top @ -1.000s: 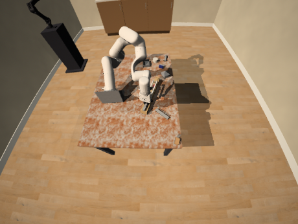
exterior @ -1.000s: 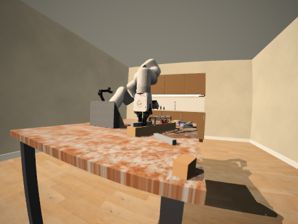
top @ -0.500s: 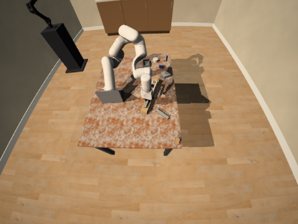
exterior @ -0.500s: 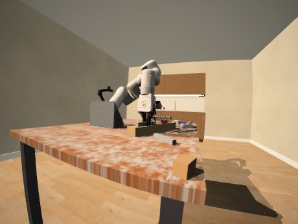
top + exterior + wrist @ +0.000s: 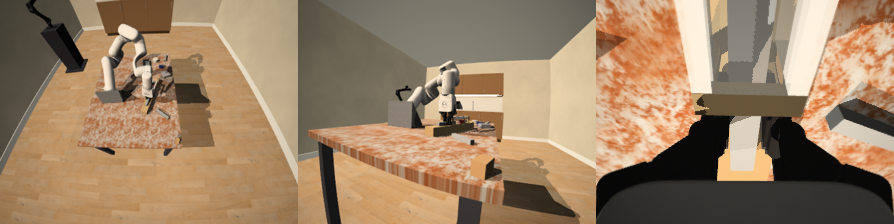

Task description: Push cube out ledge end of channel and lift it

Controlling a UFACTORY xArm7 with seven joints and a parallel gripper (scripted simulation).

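The pale grey stick lies 120 mm ahead of my hand, 140 mm to the right of it and 60 mm below it. From my hand the other things lie so: red cube: 60 mm ahead, 150 mm to the left, 10 mm below; then tan block: 210 mm ahead, 400 mm to the right, 50 mm below; then channel: 40 mm ahead, 110 mm to the left, 10 mm below.
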